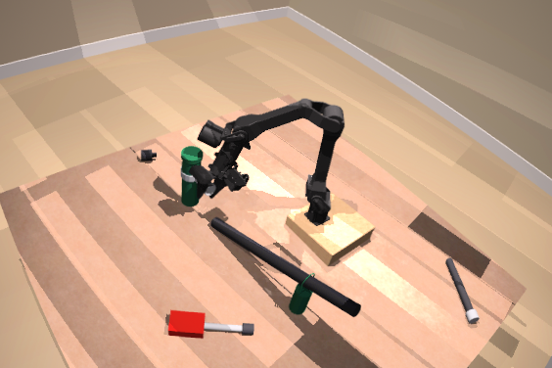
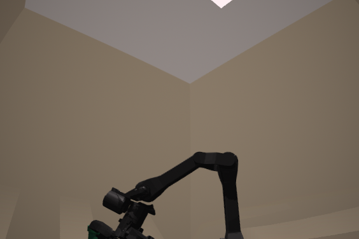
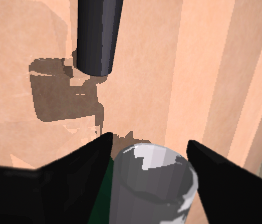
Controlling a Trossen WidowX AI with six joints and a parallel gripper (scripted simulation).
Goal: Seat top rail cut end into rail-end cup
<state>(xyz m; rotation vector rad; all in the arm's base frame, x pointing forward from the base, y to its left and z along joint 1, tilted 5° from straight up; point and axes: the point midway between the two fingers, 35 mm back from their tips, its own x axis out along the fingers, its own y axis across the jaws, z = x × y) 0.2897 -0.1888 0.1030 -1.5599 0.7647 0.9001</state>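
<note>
Right now the pale rail-end cup is 3 cm to the right of my gripper tip, 3 cm above it and 1 cm behind it. From my gripper tip the other things lie so: green loop cap: 40 cm to the left, 7 cm behind.
</note>
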